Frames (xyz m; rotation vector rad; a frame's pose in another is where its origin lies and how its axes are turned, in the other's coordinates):
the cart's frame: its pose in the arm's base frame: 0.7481 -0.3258 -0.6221 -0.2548 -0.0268 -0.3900
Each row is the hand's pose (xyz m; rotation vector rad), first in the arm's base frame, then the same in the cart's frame.
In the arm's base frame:
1: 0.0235 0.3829 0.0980 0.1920 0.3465 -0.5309
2: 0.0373 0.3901 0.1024 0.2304 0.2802 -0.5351
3: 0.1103 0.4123 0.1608 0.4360 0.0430 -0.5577
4: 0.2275 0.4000 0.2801 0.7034 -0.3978 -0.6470
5: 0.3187 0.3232 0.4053 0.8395 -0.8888 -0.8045
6: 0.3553 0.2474 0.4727 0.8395 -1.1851 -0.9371
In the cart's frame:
1: -0.8806 0.1851 0.8580 0.3547 0.4651 -0.1027
2: -0.8702 0.1957 0.8644 0.4053 0.4091 -0.1150
3: -0.8066 0.2292 0.9281 0.6503 0.2219 -0.1728
4: -0.6847 0.2340 1.0432 0.9834 -0.1455 -0.3382
5: -0.5624 0.1698 1.1472 1.1801 -0.5776 -0.5894
6: -0.4952 0.0998 1.1942 1.2088 -0.8453 -0.7804

